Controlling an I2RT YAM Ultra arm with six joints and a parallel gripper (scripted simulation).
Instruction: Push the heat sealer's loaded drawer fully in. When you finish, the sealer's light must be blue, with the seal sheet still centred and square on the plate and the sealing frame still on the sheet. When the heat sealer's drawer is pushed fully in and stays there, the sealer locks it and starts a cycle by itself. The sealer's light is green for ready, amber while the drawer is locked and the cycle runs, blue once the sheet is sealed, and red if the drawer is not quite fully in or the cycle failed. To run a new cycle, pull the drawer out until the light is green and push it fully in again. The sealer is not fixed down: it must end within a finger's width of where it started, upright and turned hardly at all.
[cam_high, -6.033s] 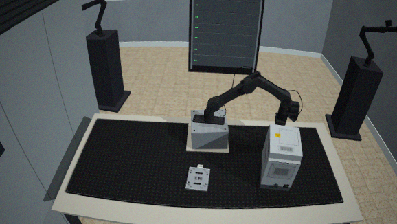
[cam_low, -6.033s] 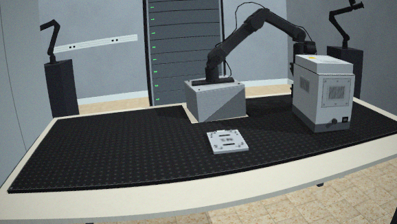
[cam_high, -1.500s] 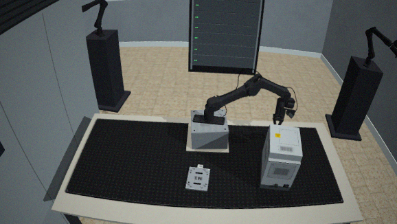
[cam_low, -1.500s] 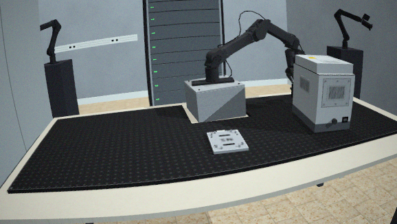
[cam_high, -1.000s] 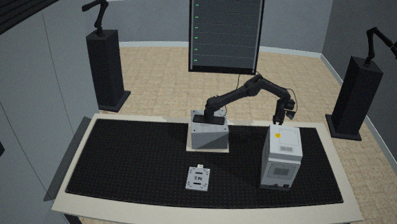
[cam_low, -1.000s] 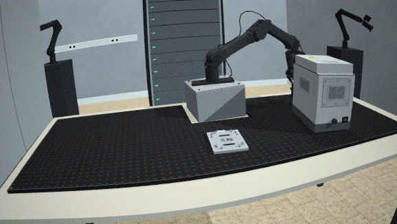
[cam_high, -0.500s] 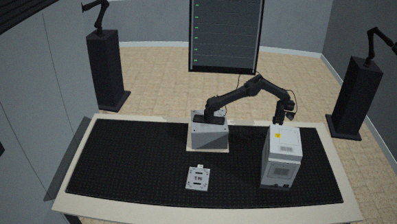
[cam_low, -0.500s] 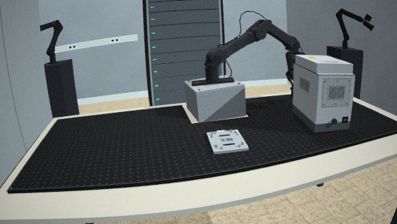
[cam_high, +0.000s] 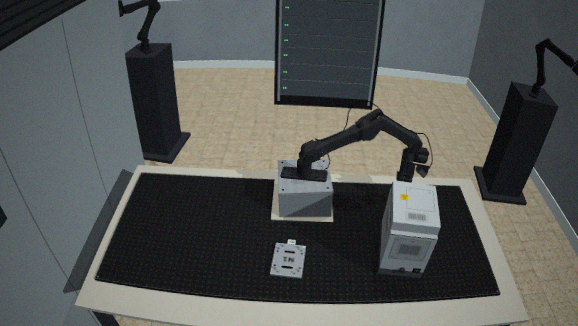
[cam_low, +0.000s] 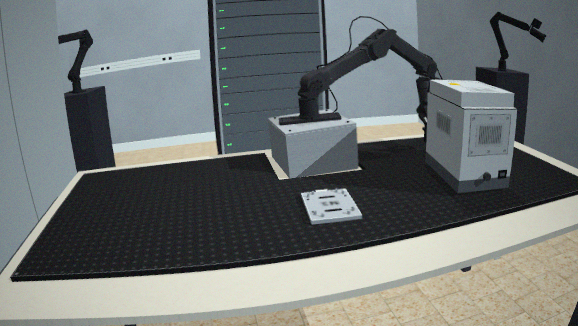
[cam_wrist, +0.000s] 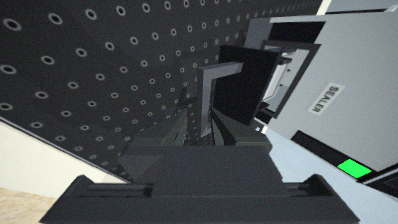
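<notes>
The dark drawer lies 120 mm ahead of my hand, 10 mm to the left of it and 10 mm below it.
</notes>
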